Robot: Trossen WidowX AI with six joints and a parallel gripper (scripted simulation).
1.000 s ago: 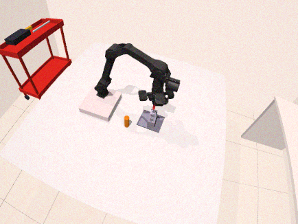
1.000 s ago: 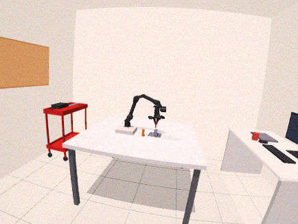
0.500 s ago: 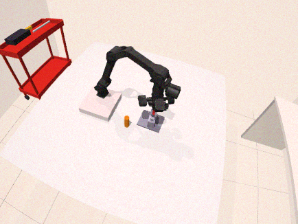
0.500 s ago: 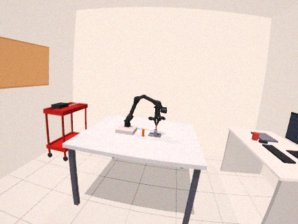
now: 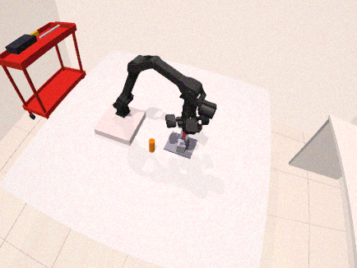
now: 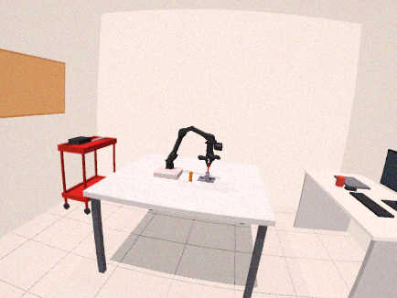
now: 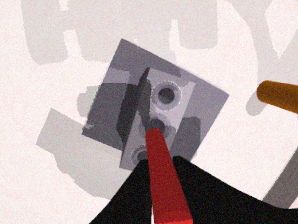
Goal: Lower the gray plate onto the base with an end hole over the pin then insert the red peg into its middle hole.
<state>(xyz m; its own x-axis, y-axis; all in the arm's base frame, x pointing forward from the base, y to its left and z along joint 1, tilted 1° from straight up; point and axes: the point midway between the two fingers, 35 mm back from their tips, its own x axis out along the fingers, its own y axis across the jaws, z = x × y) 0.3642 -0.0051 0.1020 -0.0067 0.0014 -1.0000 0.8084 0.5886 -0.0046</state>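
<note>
The red peg lies right at my gripper tip. Round my gripper tip: orange cylinder 120 mm behind, 100 mm to the right, 70 mm below; then gray plate 70 mm below; then dark base 110 mm below, 10 mm to the left, 10 mm behind.
</note>
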